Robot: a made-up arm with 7 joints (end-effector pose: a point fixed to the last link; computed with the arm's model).
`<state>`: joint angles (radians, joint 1 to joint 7).
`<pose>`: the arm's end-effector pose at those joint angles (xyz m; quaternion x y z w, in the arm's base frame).
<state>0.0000 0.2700 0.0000 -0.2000 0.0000 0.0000 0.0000</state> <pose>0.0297 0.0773 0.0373 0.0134 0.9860 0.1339 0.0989</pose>
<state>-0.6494 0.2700 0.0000 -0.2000 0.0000 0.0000 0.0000</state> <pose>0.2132 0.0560 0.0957 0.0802 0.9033 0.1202 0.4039</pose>
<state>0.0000 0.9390 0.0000 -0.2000 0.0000 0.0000 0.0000</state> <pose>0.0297 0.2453 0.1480 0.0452 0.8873 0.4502 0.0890</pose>
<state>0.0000 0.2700 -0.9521 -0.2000 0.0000 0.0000 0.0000</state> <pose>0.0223 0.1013 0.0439 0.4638 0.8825 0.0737 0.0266</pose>
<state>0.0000 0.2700 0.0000 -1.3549 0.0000 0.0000 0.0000</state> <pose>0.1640 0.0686 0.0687 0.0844 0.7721 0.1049 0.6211</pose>
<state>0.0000 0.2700 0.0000 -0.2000 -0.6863 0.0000 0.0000</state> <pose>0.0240 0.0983 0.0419 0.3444 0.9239 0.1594 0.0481</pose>
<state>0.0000 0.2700 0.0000 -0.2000 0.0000 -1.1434 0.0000</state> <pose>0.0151 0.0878 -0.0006 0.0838 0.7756 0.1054 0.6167</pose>
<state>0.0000 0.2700 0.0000 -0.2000 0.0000 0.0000 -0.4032</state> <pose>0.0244 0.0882 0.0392 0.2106 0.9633 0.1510 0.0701</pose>
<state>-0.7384 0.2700 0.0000 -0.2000 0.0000 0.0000 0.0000</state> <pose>0.2339 0.0501 0.1120 0.0888 0.8843 0.1172 0.4431</pose>
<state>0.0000 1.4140 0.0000 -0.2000 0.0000 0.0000 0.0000</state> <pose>0.0297 0.3036 0.2799 0.0648 0.7565 0.6463 0.0759</pose>
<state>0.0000 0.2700 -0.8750 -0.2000 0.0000 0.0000 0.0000</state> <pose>0.0220 0.0993 0.0434 0.4299 0.8988 0.0794 0.0329</pose>
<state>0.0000 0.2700 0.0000 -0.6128 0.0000 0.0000 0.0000</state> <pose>0.0811 0.0791 0.0307 0.0406 0.9448 0.1283 0.2989</pose>
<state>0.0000 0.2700 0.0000 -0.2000 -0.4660 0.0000 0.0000</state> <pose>0.0242 0.0913 0.0400 0.2407 0.9562 0.1531 0.0653</pose>
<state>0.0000 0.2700 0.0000 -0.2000 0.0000 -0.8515 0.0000</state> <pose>0.0143 0.0848 0.0103 0.0675 0.8571 0.1164 0.4973</pose>
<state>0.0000 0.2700 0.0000 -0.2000 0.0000 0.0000 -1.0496</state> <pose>0.0258 0.1068 0.0446 0.5056 0.8465 0.1655 0.0185</pose>
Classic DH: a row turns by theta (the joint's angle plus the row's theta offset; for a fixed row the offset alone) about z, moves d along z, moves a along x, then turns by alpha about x. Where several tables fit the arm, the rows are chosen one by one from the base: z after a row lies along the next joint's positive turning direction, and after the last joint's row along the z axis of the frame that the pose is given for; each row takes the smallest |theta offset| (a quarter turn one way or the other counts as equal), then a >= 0, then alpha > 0; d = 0 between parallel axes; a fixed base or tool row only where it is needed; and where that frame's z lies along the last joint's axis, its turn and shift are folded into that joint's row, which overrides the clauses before.
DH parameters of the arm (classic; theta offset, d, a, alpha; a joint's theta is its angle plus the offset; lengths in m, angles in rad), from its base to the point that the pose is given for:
base (fixed): 0 0.3323 0.029 -1.2217
joint 1: -1.5708 0.0026 0.0012 -1.5708
joint 2: 1.2217 0.0212 -0.0129 1.5708
joint 3: 1.5708 -0.187 0.0216 -1.5708
joint 4: 0 -0.0008 -0.0378 1.5708
joint 5: 0 -0.1436 -0.0106 -1.5708
joint 6: 0 -0.0002 0.0077 1.5708
joint 7: 0.6533 0 -0.0306 3.1416
tool (fixed): -2.4883 -0.035 0 0

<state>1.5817 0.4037 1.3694 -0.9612 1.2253 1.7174 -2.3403</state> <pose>-0.2886 0.1505 0.3746 -0.0816 -0.9867 0.0907 0.1074</pose>
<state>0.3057 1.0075 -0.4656 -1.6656 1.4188 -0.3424 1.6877</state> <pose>0.1016 0.1532 0.1665 -0.7023 0.4010 -0.5339 0.2466</pose>
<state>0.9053 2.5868 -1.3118 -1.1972 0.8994 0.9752 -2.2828</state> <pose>0.1584 0.2708 0.4183 -0.3810 0.0034 0.4056 0.8308</pose>
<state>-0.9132 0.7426 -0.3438 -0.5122 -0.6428 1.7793 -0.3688</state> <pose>0.3113 0.1272 0.2490 -0.0108 -0.7229 -0.6192 0.3063</pose>
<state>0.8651 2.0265 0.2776 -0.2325 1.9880 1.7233 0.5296</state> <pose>0.1269 0.2999 0.4677 -0.7971 0.5862 0.1448 0.0077</pose>
